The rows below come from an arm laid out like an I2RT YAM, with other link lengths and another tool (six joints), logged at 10 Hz.
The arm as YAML. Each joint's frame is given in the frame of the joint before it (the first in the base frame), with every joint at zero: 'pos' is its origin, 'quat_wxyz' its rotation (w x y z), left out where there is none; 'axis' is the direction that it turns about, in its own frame. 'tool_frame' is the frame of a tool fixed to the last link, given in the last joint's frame.
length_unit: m
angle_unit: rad
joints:
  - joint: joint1
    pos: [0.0, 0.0, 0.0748]
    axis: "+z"
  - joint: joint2
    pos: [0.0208, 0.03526, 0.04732]
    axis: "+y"
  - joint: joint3
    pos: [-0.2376, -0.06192, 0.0]
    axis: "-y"
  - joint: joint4
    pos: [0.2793, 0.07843, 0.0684]
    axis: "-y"
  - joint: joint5
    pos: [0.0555, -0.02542, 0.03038]
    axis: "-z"
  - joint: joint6
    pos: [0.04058, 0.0, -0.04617]
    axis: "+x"
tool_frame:
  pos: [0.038, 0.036, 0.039]
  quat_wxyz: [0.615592, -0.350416, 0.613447, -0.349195]
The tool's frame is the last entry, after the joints.
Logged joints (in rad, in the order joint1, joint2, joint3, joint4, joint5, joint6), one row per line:
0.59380 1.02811 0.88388 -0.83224 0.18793 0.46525
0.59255 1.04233 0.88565 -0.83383 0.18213 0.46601
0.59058 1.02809 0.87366 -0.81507 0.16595 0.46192
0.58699 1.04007 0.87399 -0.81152 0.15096 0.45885
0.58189 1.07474 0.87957 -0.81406 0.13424 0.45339
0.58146 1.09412 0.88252 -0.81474 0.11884 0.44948
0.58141 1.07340 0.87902 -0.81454 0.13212 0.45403
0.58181 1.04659 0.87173 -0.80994 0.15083 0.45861
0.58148 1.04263 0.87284 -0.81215 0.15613 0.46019
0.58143 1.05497 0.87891 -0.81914 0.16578 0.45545
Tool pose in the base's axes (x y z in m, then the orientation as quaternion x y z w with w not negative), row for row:
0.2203 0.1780 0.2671 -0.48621 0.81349 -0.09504 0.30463
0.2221 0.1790 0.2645 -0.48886 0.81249 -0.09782 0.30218
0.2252 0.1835 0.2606 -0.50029 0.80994 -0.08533 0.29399
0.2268 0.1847 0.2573 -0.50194 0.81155 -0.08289 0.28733
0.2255 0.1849 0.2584 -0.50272 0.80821 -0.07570 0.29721
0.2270 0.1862 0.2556 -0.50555 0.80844 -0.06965 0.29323
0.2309 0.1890 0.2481 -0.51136 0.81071 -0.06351 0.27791
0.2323 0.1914 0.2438 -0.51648 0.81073 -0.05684 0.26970
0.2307 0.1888 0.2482 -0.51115 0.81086 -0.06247 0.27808
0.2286 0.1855 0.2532 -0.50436 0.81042 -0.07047 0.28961
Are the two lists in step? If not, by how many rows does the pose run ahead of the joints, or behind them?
The pose runs 2 rows behind the joints: the pose in row i belongs to the joints in row i - 2.
